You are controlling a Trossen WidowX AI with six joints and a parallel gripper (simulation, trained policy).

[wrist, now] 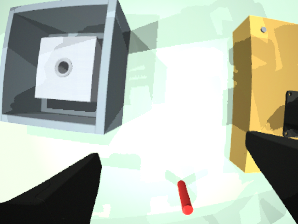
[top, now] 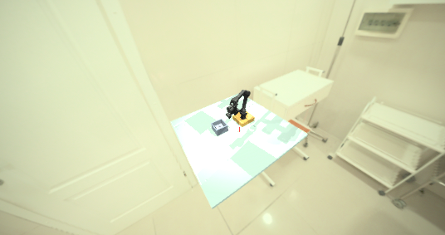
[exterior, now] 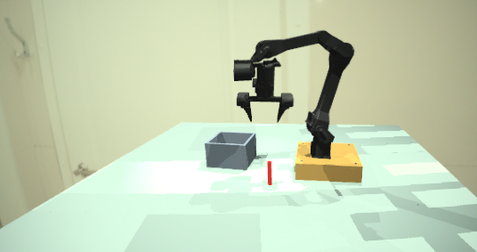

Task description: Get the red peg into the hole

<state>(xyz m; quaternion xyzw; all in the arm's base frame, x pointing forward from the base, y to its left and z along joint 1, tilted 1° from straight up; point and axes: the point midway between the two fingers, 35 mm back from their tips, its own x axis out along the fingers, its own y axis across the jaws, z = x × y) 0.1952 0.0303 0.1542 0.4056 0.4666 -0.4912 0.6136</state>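
Now: the red peg 3 cm behind my gripper tip, 11 cm to the left of it and 14 cm below it. Round my gripper tip: grey box (15 cm ahead, 7 cm to the right, 16 cm below); then plate (15 cm ahead, 7 cm to the right, 14 cm below).
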